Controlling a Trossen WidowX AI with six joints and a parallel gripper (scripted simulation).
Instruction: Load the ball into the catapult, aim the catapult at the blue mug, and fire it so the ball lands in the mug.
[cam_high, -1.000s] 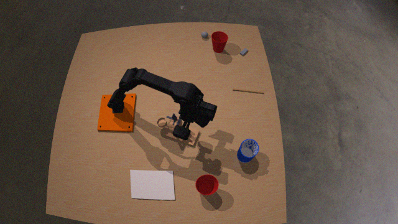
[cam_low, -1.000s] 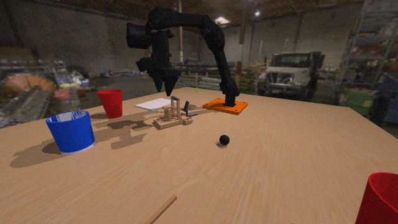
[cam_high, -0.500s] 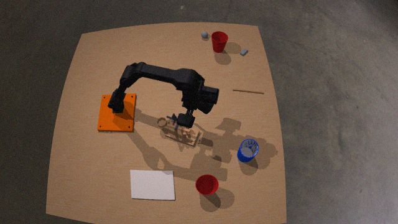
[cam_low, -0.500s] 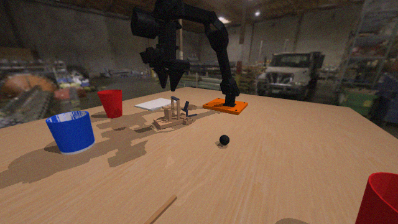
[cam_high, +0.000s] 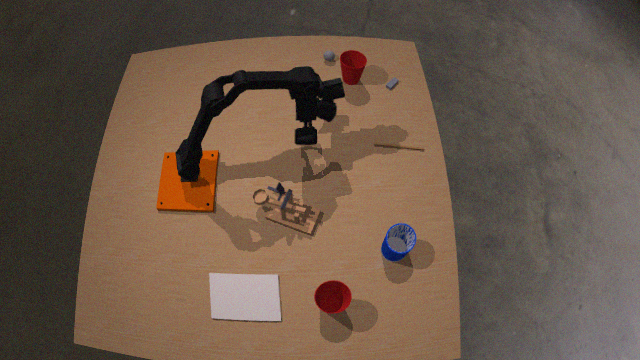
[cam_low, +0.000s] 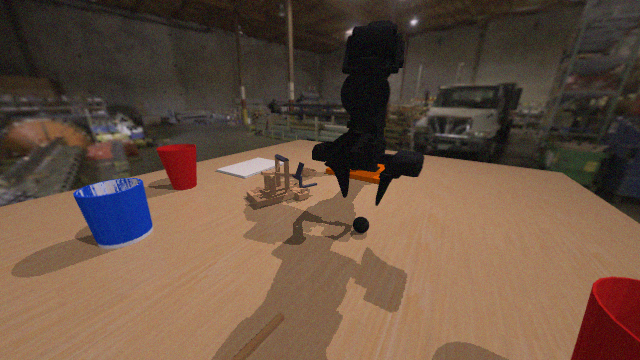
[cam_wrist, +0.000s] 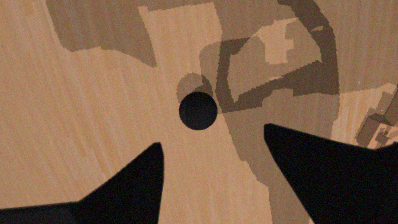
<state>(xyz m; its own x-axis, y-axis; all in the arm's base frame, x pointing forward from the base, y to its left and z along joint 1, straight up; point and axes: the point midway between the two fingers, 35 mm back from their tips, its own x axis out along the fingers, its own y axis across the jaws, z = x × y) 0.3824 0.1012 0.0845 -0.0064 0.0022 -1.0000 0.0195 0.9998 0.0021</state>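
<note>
Now: the black ball 1 cm to the left of my gripper tip and 5 cm below it. Round my gripper tip: grey ball: 10 cm ahead, 38 cm to the left, 5 cm below; then thin wooden stick: 31 cm ahead, 2 cm to the right, 6 cm below; then wooden catapult: 8 cm behind, 21 cm to the right, 1 cm below.
</note>
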